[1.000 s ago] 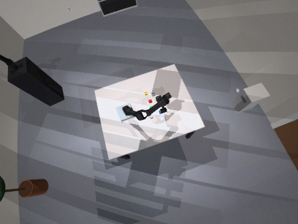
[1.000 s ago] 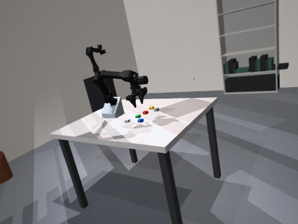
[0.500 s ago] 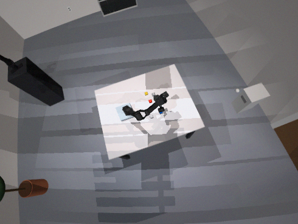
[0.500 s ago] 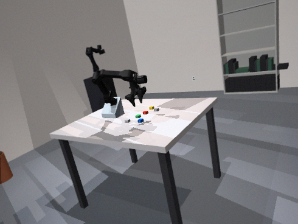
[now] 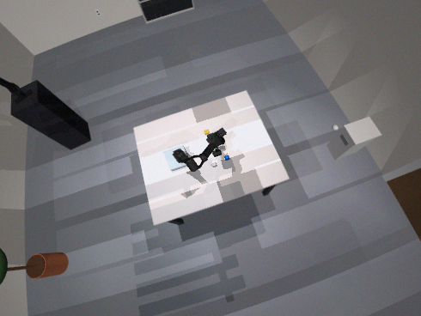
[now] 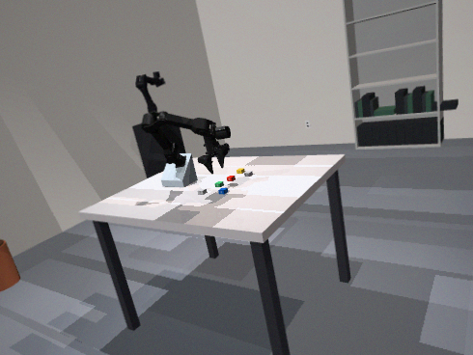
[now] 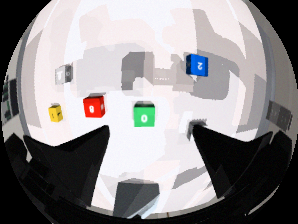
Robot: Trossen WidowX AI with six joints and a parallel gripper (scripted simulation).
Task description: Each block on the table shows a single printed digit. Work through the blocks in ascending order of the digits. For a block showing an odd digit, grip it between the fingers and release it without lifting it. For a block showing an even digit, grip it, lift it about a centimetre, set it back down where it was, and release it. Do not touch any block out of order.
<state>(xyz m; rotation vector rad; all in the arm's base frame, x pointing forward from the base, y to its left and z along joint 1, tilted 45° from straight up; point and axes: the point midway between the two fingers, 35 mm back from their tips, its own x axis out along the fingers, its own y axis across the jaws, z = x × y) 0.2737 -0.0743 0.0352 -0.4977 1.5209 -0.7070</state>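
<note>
The green block is 10 mm behind my gripper tip, 10 mm to the left of it and 70 mm below it. From my gripper tip the other things lie so: blue block: 60 mm ahead, 80 mm to the right, 70 mm below; red block: 10 mm ahead, 90 mm to the left, 70 mm below; grey block: 80 mm ahead, 160 mm to the left, 70 mm below.
</note>
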